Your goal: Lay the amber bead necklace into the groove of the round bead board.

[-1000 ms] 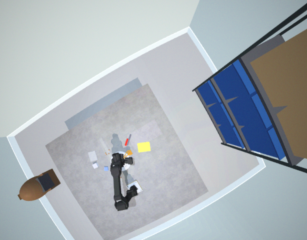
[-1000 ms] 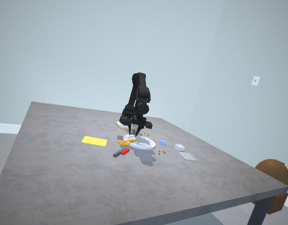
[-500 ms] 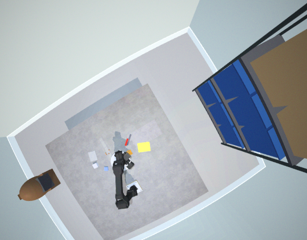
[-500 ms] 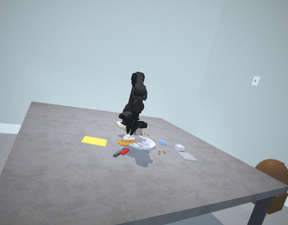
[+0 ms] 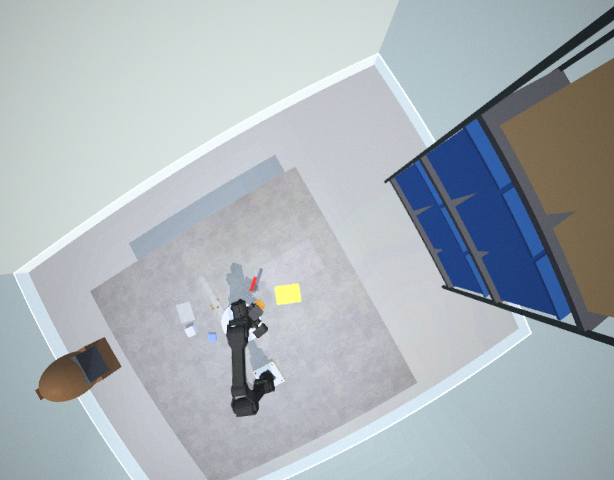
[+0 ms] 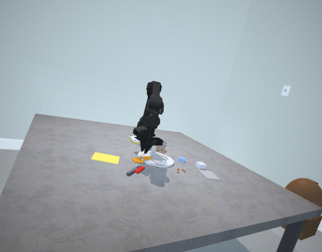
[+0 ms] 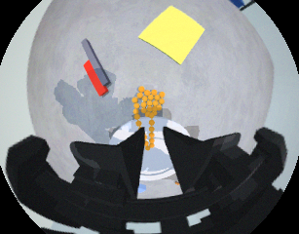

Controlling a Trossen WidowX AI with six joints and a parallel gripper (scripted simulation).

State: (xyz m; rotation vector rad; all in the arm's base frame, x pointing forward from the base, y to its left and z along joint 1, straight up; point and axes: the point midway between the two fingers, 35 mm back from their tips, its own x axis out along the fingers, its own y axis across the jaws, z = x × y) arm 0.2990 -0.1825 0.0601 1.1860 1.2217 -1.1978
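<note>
Right now the round white bead board is 9 cm to the left of my gripper tip and 3 cm below it. The rest, counted from my gripper tip: yellow sheet 18 cm to the right, 4 cm below, 4 cm behind; blue block 26 cm to the left, 4 cm below, 3 cm ahead; grey tool 10 cm to the right, 10 cm ahead, 4 cm below.
</note>
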